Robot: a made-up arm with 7 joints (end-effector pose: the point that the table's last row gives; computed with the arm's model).
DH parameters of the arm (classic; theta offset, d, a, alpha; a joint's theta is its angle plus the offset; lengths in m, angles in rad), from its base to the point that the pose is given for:
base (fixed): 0 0.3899 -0.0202 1.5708
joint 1: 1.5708 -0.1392 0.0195 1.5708
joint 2: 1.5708 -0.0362 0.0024 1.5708
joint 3: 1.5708 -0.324 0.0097 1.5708
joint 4: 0 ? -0.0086 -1.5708
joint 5: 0 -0.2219 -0.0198 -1.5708
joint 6: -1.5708 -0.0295 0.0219 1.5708
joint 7: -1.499 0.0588 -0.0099 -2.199
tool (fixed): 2.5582 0.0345 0 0
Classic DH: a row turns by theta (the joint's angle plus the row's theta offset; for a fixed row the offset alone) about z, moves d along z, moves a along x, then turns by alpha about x.
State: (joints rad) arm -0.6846 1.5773 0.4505 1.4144 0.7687 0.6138 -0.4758
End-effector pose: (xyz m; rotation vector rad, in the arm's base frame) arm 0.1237 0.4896 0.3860 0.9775 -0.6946 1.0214
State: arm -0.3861 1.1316 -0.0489 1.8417 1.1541 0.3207 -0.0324
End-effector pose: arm 0.0559 0.3910 0.2268 -0.3097 -0.1821 0.7290
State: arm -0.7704 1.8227 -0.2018 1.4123 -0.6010 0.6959 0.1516
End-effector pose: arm 0.1520 0.5090 0.3793 1.9215 -0.2167 -0.6385
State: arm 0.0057 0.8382 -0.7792 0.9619 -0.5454 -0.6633 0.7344
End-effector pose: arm 0.0998 0.4775 0.0278 0.1634 0.0934 -1.0607
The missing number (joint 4, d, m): -0.034
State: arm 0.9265 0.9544 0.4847 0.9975 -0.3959 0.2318 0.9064
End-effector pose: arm 0.1470 0.5852 0.3372 0.1848 -1.0100 0.8273
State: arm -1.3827 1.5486 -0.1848 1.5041 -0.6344 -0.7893 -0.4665
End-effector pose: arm 0.0395 0.5717 0.2111 -0.1105 -0.2802 -0.9357
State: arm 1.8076 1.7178 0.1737 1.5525 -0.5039 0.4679 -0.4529
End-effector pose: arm -0.1686 0.5055 0.4825 -0.9312 1.6561 -1.5278
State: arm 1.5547 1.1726 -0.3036 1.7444 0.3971 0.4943 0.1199
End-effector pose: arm 0.1321 0.4229 0.5205 0.0062 -1.9821 0.5547
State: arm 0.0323 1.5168 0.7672 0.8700 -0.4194 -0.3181 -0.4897
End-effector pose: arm -0.0148 0.6536 0.4700 1.4805 -1.9524 0.7790
